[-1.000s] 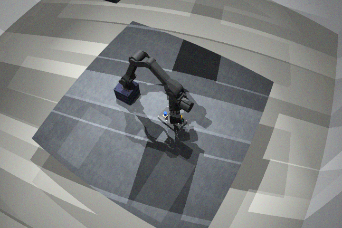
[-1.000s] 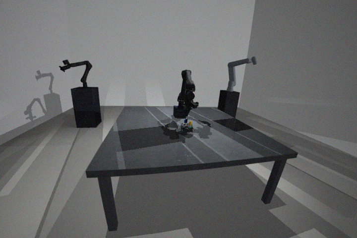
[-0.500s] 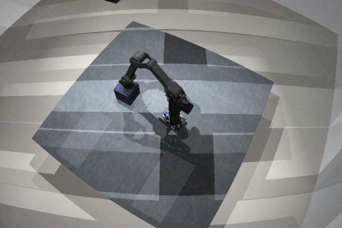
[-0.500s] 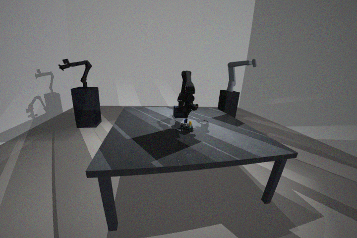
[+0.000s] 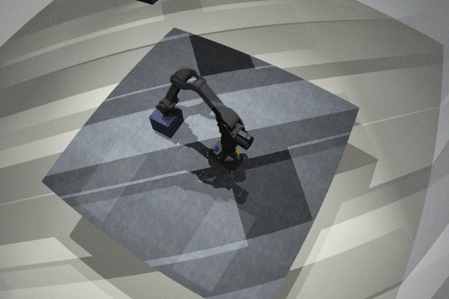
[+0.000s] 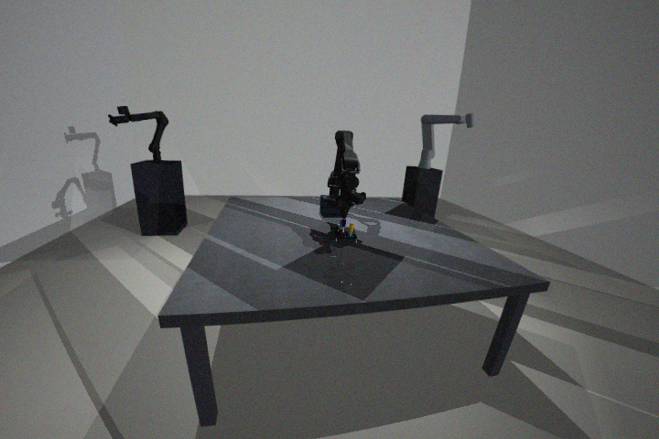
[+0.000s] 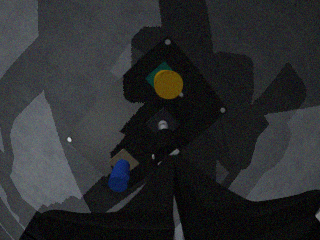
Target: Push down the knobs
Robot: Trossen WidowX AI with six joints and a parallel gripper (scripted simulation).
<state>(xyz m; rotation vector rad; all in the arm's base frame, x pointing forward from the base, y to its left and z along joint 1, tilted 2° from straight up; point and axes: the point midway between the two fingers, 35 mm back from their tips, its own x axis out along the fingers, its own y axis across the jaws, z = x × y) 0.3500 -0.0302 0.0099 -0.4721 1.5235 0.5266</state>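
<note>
The dark knob is 2 cm below my gripper tip. From my gripper tip the other things lie so: blue knob (6 cm behind, 5 cm below, 1 cm to the left).
</note>
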